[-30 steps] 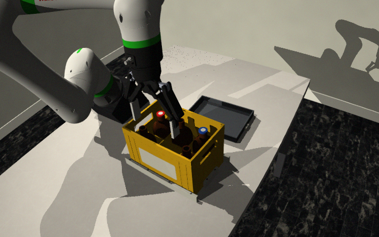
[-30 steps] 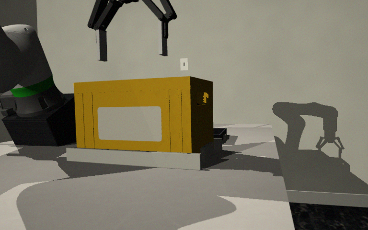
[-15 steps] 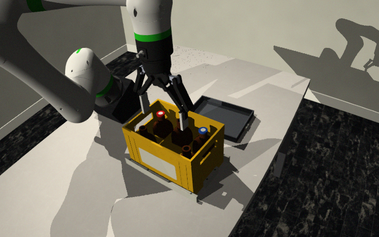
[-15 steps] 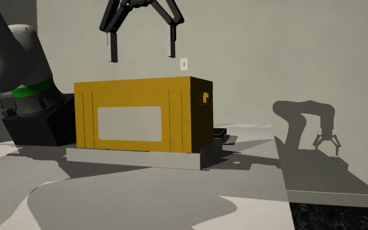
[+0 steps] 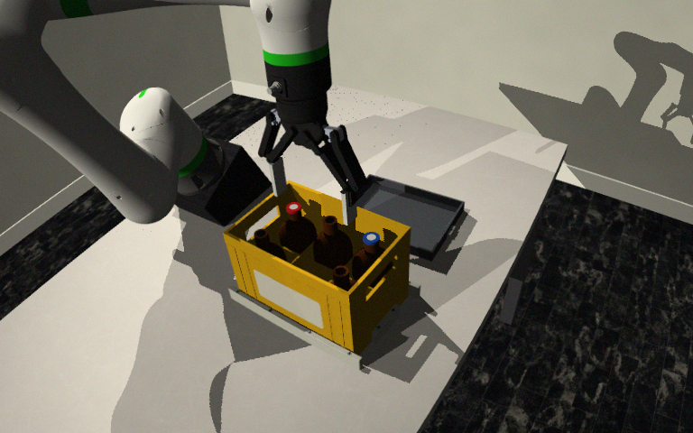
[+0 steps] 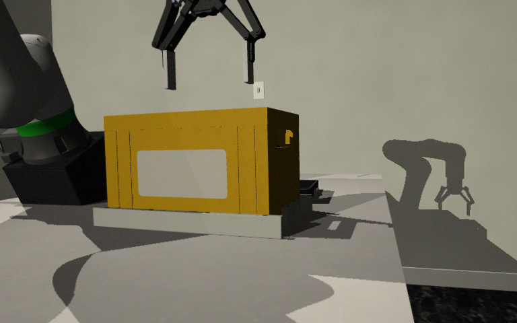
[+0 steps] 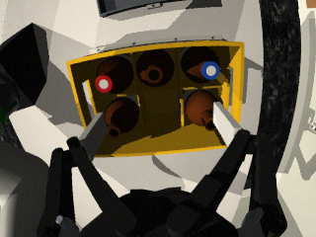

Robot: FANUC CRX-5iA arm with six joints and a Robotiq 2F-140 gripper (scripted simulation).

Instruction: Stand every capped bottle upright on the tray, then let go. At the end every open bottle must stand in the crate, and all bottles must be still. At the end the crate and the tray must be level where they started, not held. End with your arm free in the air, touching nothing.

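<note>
My gripper is now 10 mm to the left of the yellow crate and 150 mm above it. Round my hand: dark tray: 50 mm ahead, 270 mm to the left, 220 mm below.
</note>
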